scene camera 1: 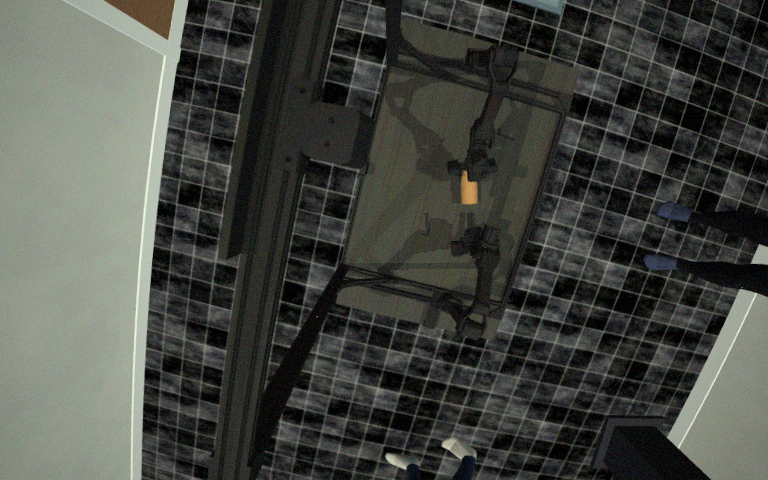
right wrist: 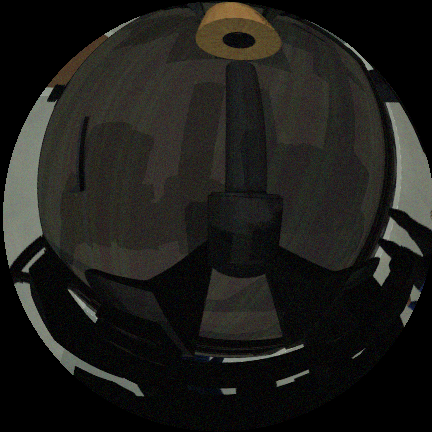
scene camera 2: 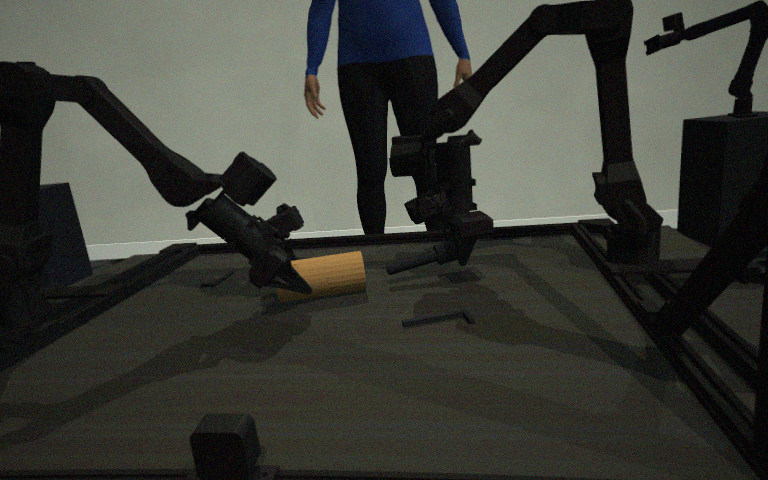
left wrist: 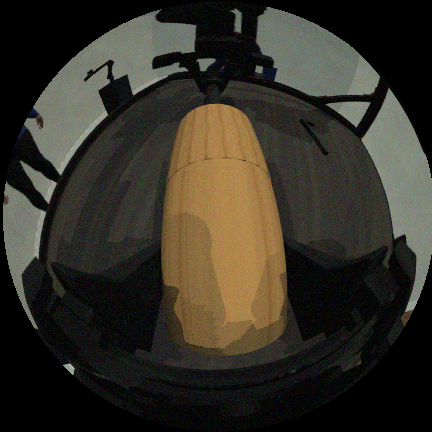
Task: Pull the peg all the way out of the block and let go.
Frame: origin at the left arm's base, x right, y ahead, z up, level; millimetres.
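Seen in the pictures: left gripper, fingertip midpoint: [scene camera 1: 468, 181] [scene camera 2: 310, 285] [left wrist: 220, 241]; right gripper, fingertip midpoint: [right wrist: 236, 245] [scene camera 2: 459, 262]; left arm's base, link origin: [scene camera 1: 473, 64] [scene camera 2: 21, 321]; right arm's base, link origin: [scene camera 1: 444, 300] [scene camera 2: 634, 262] [left wrist: 245, 75].
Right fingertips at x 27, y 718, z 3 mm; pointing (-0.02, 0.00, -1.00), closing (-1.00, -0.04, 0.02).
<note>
Pixels of each thing's middle, then the offset from my right fingertips to it. "pt": a spot on its surface instead. Level surfaces: height alone.
- orange wooden block, body centre: [left wrist: 219, 207] [scene camera 2: 320, 276] [scene camera 1: 469, 185] dx +4, dy -242, dz +11 mm
- dark peg, body centre: [right wrist: 245, 140] [left wrist: 212, 94] [scene camera 2: 422, 259] dx +2, dy -66, dz +15 mm
- dark L-shaped key, body centre: [right wrist: 75, 154] [scene camera 2: 438, 321] [left wrist: 317, 135] dx +188, dy -87, dz -19 mm
- table, surface height: dz -23 mm
- dark box-shaped part, surface spot: [scene camera 2: 223, 444] pt dx +442, dy -333, dz +20 mm
The orange wooden block [scene camera 1: 469, 189] [scene camera 2: 334, 274] [left wrist: 225, 210] [right wrist: 215, 46] is a cylinder lying roughly level, with an open round hole in its end face. My left gripper [scene camera 2: 299, 283] [left wrist: 220, 241] is shut on the block's far end from the hole. The dark peg [scene camera 2: 410, 263] [left wrist: 213, 93] [right wrist: 245, 130] is fully outside the block, with a gap between its tip and the hole. My right gripper [scene camera 2: 457, 254] [right wrist: 236, 245] is shut on the peg's thick end and holds it above the table. The fingertips are dark and hard to see in scene camera 1.
A dark L-shaped key [scene camera 2: 436, 319] [left wrist: 315, 137] [right wrist: 82, 155] lies on the table [scene camera 2: 339, 396] near the right gripper's shadow. Another [scene camera 2: 218, 278] lies behind the left gripper. A dark frame rail [scene camera 2: 532, 229] runs along the table's edge. A dark box-shaped part [scene camera 2: 223, 444] stands at the near edge.
</note>
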